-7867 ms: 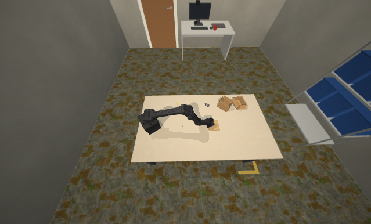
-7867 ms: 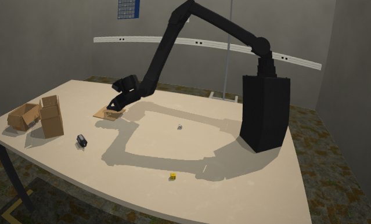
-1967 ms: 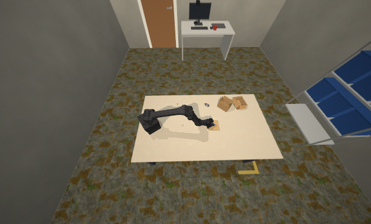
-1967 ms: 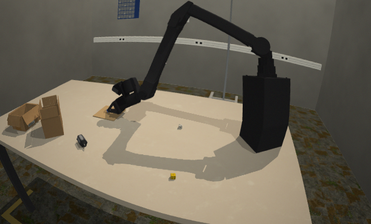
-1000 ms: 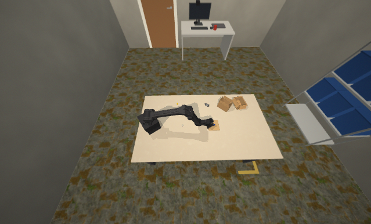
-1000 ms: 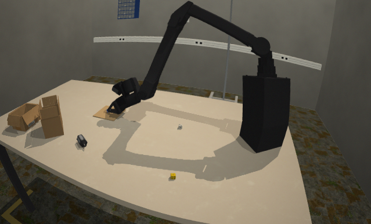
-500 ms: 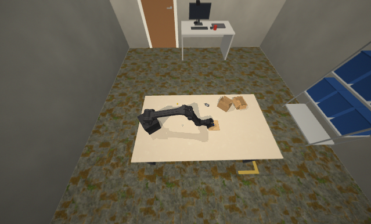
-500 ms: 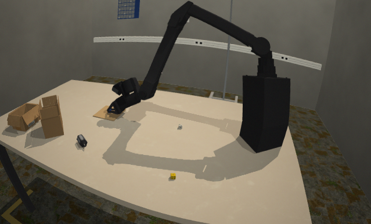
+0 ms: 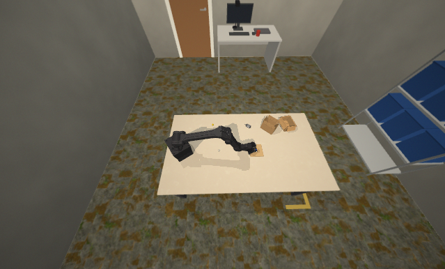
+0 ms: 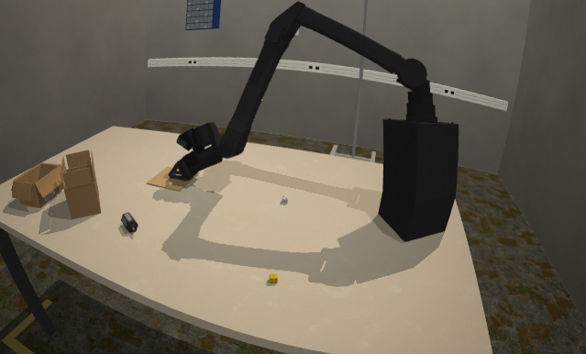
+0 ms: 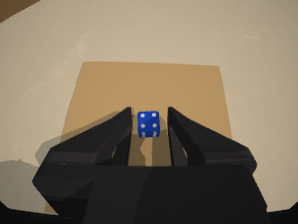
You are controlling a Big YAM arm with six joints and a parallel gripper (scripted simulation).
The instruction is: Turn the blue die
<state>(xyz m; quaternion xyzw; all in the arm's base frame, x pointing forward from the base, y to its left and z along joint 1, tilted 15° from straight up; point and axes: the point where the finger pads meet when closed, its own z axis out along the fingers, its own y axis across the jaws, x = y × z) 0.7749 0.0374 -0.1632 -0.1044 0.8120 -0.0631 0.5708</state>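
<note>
The blue die lies 1 cm below my hand. The rest, counted from my hand: mat (2 cm below); then yellow die (48 cm behind, 33 cm to the left, 1 cm below); then white die (39 cm behind, 1 cm to the right, 1 cm below).
</note>
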